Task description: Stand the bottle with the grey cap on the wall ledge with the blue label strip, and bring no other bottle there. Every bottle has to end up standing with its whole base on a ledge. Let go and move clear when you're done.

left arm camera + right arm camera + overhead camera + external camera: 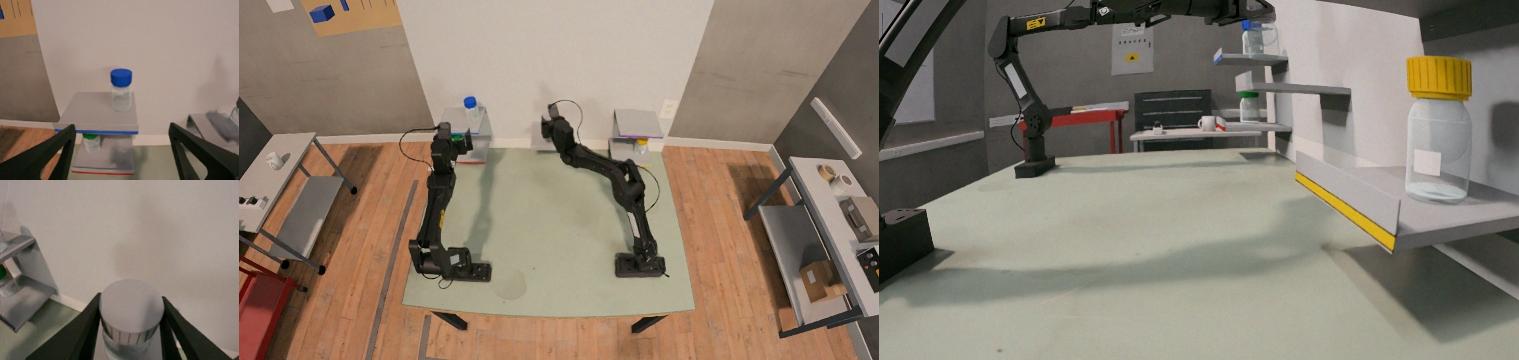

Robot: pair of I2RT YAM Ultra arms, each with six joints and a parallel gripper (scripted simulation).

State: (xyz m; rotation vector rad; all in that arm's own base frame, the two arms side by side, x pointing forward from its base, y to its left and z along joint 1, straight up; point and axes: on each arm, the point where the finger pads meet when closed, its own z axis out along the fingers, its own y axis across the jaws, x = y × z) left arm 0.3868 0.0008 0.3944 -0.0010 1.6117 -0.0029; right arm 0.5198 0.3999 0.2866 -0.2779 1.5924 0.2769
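The grey-capped bottle is 5 cm below my right hand. Also, from my right hand: yellow-capped bottle (44 cm to the right, 19 cm below, 2 cm ahead); blue-capped bottle (34 cm to the left, 6 cm ahead); yellow strip (40 cm to the right, 25 cm below, 6 cm behind).
My left hand is 16 cm short of the grey-capped bottle, 34 cm to the left of it and 13 cm above it. From my left hand the other things lie so: yellow-capped bottle (18 cm ahead, 78 cm to the right, 28 cm below); blue-capped bottle (22 cm ahead, 9 cm below); yellow strip (10 cm ahead, 74 cm to the right, 33 cm below).
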